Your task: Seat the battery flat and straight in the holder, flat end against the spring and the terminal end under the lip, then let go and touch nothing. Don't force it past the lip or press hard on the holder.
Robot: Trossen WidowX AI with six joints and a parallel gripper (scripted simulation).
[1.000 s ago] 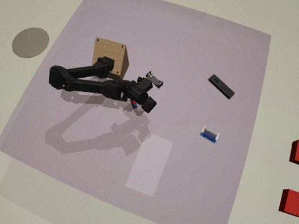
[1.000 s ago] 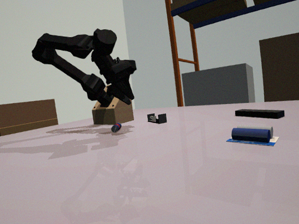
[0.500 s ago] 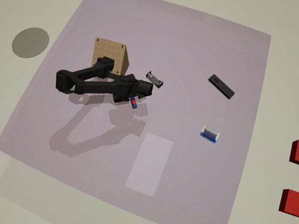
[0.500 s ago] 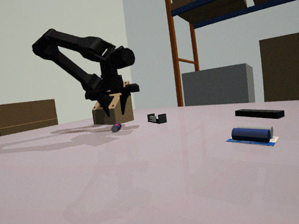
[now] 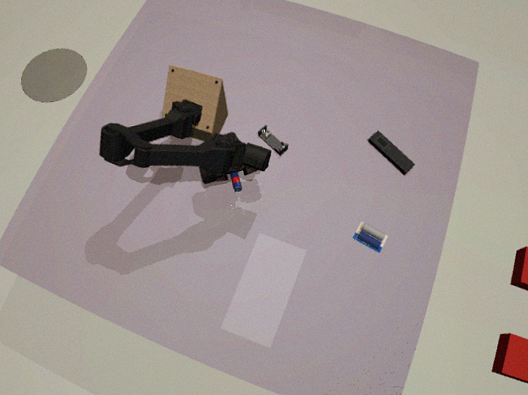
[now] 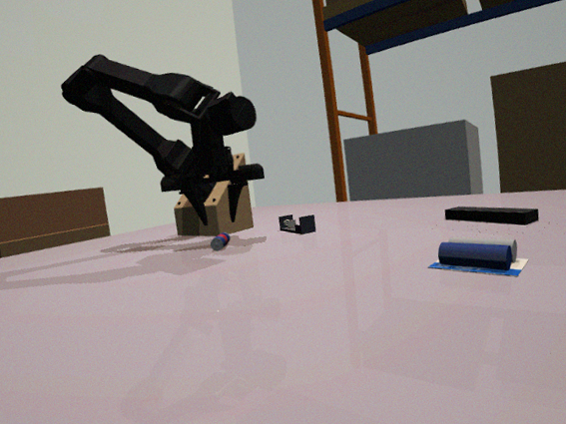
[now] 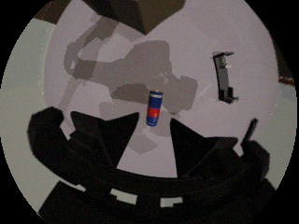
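Right now the battery is 30 mm below my gripper tip. The rest, counted from my gripper tip: card: 430 mm ahead, 10 mm to the right, 30 mm below; then black bar: 410 mm ahead, 280 mm to the left, 30 mm below.
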